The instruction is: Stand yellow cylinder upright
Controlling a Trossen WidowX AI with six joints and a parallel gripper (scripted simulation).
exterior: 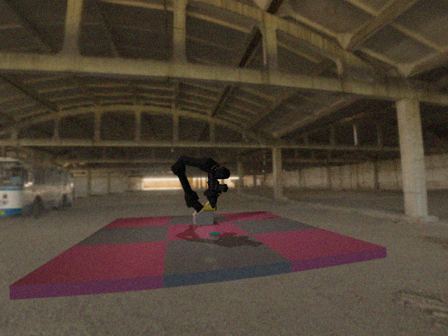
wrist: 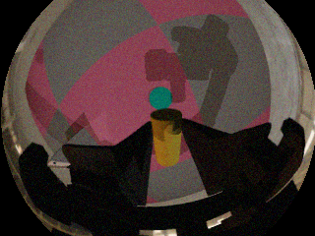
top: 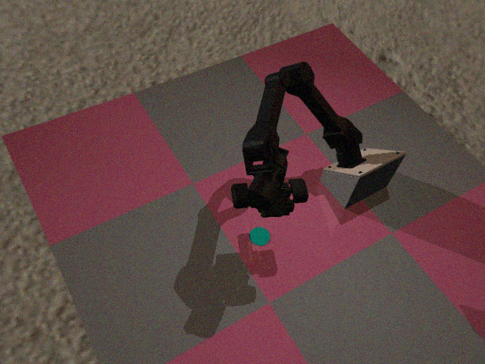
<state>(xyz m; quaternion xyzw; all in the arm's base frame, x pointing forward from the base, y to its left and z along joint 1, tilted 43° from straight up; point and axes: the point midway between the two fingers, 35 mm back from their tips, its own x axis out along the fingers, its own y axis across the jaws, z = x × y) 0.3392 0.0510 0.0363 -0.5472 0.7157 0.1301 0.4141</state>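
The cyan circle lies 14 cm below my gripper tip. Also, from my gripper tip: yellow cylinder 1 cm behind, 2 cm to the right.
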